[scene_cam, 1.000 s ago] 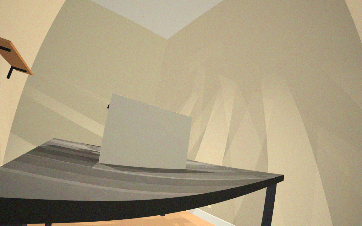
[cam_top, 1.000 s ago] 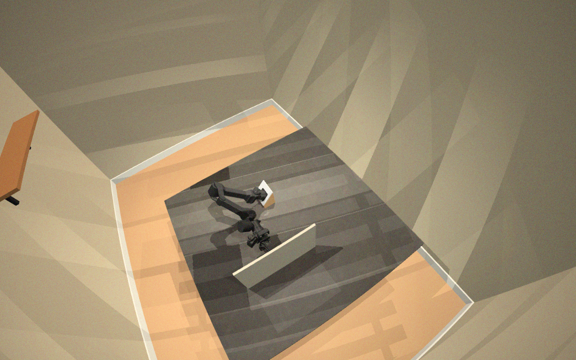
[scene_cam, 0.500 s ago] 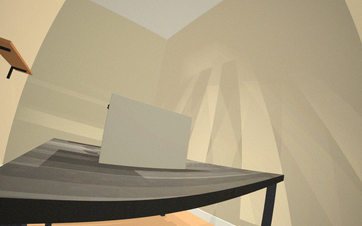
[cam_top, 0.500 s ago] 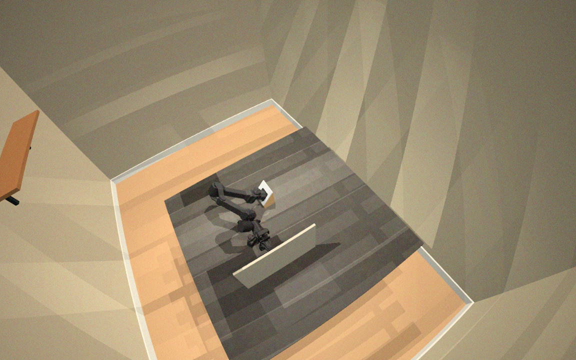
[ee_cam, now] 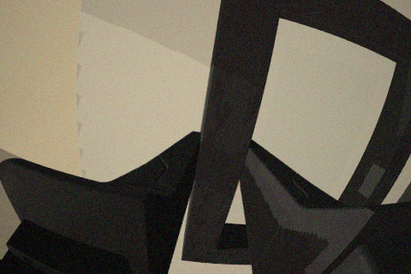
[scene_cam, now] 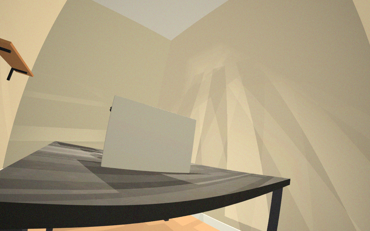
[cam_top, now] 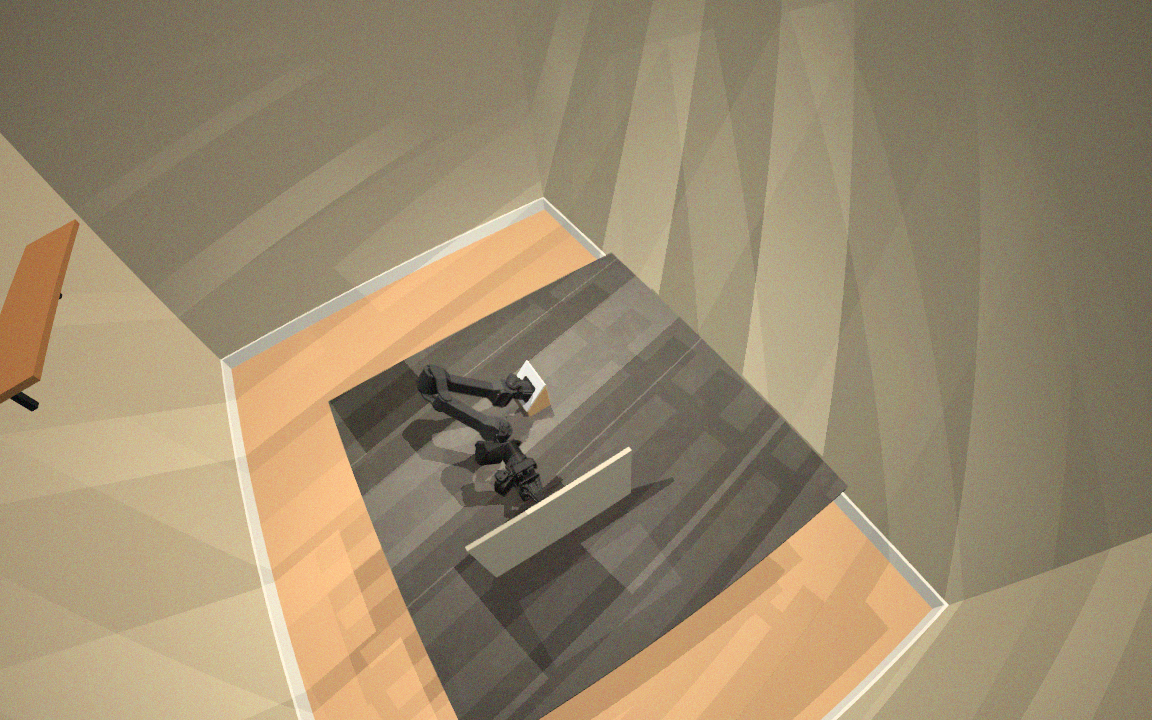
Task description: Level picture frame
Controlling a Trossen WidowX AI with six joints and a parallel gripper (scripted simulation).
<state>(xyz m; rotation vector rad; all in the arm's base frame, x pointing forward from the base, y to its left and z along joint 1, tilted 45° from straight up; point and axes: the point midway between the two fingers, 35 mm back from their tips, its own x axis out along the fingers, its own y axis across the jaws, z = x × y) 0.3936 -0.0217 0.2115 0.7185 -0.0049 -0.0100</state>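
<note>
Right now the picture frame is 5 cm below my gripper tip and 1 cm ahead of it. Also, from my gripper tip: wall panel: 6 cm below, 2 cm to the left, 2 cm ahead.
</note>
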